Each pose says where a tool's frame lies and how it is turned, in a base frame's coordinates. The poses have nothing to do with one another.
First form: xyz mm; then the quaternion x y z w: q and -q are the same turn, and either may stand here.
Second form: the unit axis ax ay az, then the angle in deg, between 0 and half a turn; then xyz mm. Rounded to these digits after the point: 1 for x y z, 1 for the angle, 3 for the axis.
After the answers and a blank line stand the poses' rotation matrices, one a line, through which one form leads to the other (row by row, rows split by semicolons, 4 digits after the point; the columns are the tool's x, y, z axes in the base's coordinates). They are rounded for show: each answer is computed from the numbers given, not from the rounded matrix.
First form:
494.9, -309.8, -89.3, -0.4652, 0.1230, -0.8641, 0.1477
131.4, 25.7, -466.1, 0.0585, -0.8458, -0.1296, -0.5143
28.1, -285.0, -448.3, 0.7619, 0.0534, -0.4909, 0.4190
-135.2, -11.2, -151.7, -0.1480, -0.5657, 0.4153, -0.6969
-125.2, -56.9, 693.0, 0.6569, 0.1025, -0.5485, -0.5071
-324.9, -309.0, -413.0, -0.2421, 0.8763, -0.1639, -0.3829
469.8, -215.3, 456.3, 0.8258, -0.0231, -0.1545, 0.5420
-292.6, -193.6, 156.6, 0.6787, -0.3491, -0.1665, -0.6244
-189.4, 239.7, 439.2, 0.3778, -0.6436, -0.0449, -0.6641
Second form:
-0.470, 0.124, -0.874, 163.0, 494.9, -309.8, -89.3
-0.068, 0.986, 0.151, 118.1, 131.4, 25.7, -466.1
0.839, 0.059, -0.541, 130.5, 28.1, -285.0, -448.3
0.206, 0.789, -0.579, 91.6, -135.2, -11.2, -151.7
-0.762, -0.119, 0.636, 119.1, -125.2, -56.9, 693.0
0.262, -0.949, 0.177, 135.0, -324.9, -309.0, -413.0
0.983, -0.027, -0.184, 114.4, 469.8, -215.3, 456.3
-0.869, 0.447, 0.213, 102.7, -292.6, -193.6, 156.6
-0.505, 0.861, 0.060, 96.8, -189.4, 239.7, 439.2

-0.5236 0.1408 0.8403; -0.3697 -0.9261 -0.0751; 0.7676 -0.3500 0.5369
-0.4642 -0.2322 0.8547; 0.0343 0.9596 0.2794; -0.8851 0.1590 -0.4375
0.5123 0.4928 -0.7034; -0.3300 -0.6431 -0.6910; -0.7929 0.5861 -0.1668
0.0151 0.7462 0.6655; -0.4114 0.6113 -0.6761; -0.9113 -0.2636 0.3162
0.3773 -0.4216 -0.8246; 0.6909 -0.4647 0.5538; -0.6166 -0.7786 0.1160
-0.5895 -0.5498 -0.5917; -0.2988 0.8290 -0.4727; 0.7504 -0.1019 -0.6530
0.9512 0.1293 -0.2802; -0.2056 -0.4115 -0.8879; -0.2301 0.9022 -0.3648
0.7008 -0.6817 0.2099; -0.2659 0.0234 0.9637; -0.6619 -0.7312 -0.1649
0.1675 -0.5459 0.8209; -0.4267 0.7105 0.5596; -0.8888 -0.4440 -0.1139

